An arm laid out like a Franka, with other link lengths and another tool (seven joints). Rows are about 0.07 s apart.
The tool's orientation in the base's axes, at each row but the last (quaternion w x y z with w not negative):
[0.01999, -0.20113, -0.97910, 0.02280]
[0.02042, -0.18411, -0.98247, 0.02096]
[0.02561, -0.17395, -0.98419, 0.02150]
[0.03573, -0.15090, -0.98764, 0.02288]
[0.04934, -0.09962, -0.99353, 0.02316]
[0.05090, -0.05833, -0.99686, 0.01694]
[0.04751, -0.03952, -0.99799, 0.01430]
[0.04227, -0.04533, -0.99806, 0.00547]
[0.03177, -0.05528, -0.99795, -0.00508]
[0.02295, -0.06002, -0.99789, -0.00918]
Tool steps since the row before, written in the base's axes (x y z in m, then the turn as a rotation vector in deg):
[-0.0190, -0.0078, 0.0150, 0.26, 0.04, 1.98]
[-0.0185, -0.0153, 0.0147, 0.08, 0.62, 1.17]
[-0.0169, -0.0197, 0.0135, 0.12, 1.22, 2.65]
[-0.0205, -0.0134, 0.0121, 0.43, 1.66, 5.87]
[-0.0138, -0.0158, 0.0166, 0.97, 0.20, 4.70]
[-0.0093, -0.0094, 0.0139, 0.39, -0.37, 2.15]
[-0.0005, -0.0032, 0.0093, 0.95, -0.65, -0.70]
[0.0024, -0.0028, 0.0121, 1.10, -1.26, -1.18]
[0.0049, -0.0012, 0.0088, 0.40, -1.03, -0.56]
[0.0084, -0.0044, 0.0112, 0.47, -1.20, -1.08]
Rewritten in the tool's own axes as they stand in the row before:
[0.0148, -0.0154, -0.0138, -0.16, 0.03, -1.99]
[0.0122, -0.0216, -0.0133, 0.19, 0.55, -1.19]
[0.0097, -0.0249, -0.0118, 0.42, 1.05, -2.69]
[0.0163, -0.0195, -0.0100, 0.46, 1.38, -5.94]
[0.0118, -0.0191, -0.0145, -0.47, 0.12, -4.78]
[0.0095, -0.0109, -0.0126, -0.22, -0.41, -2.17]
[0.0011, -0.0035, -0.0091, -1.06, -0.55, 0.62]
[-0.0016, -0.0028, -0.0122, -1.31, -1.14, 1.09]
[-0.0044, -0.0006, -0.0091, -0.55, -0.98, 0.52]
[-0.0083, -0.0032, -0.0117, -0.66, -1.15, 1.03]

